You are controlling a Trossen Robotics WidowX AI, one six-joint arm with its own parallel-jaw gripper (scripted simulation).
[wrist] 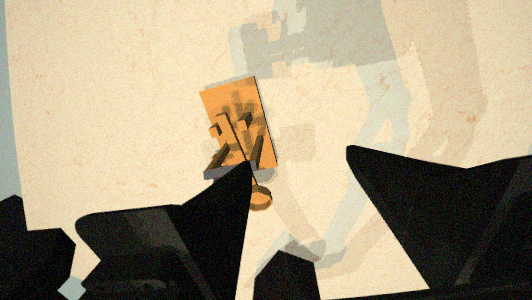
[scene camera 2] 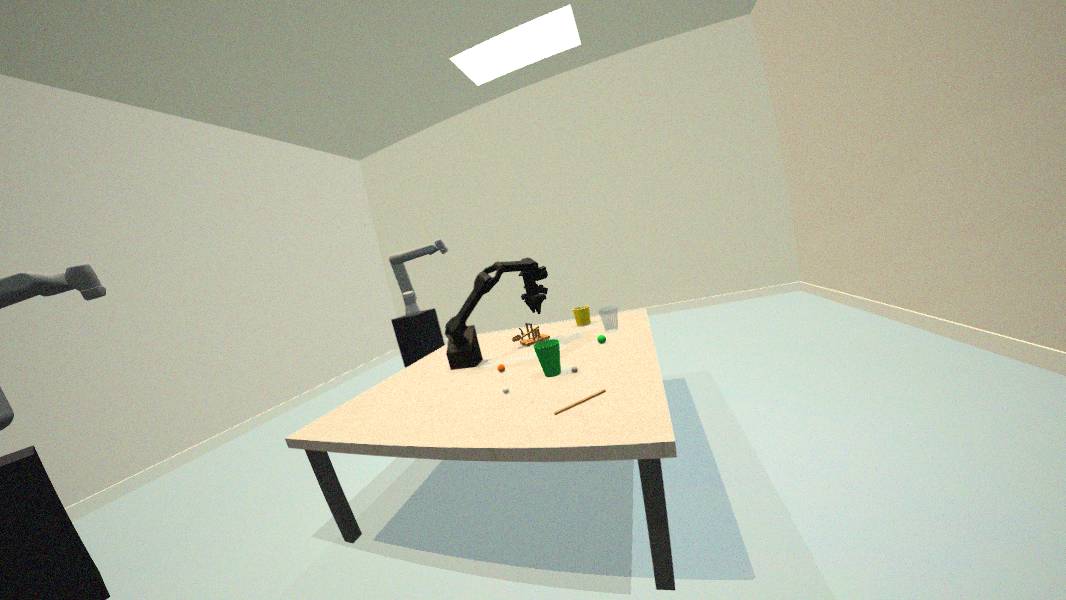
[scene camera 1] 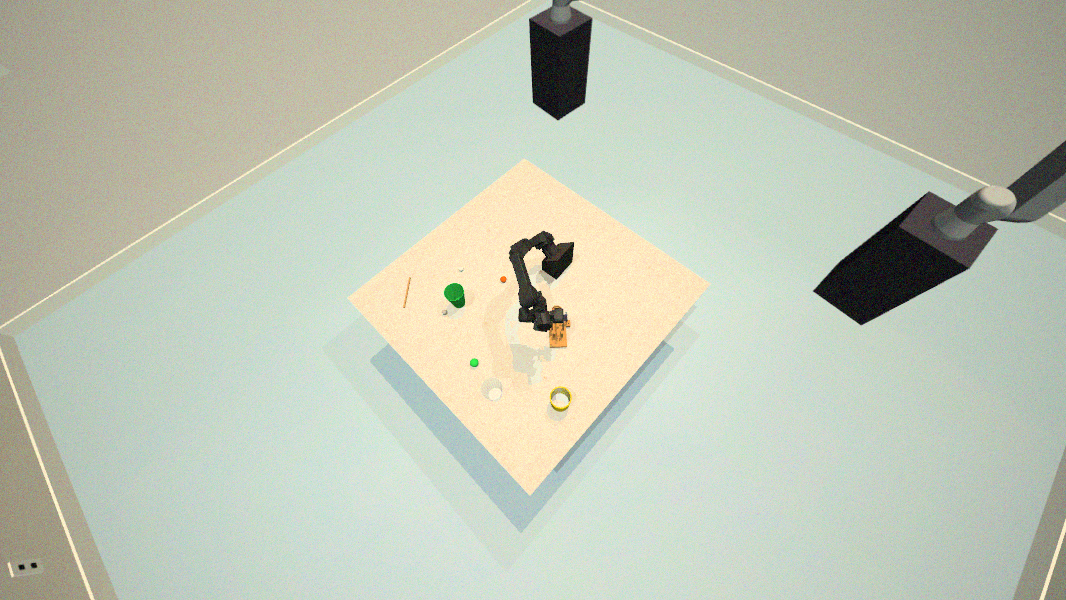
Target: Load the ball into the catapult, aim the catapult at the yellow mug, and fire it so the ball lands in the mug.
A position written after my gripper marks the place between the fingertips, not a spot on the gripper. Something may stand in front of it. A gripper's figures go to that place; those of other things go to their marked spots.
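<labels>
There's a catapult (wrist: 235,111) that's 25 cm from the lens, and my gripper (wrist: 297,159) is at 11 cm from the lens.
</labels>
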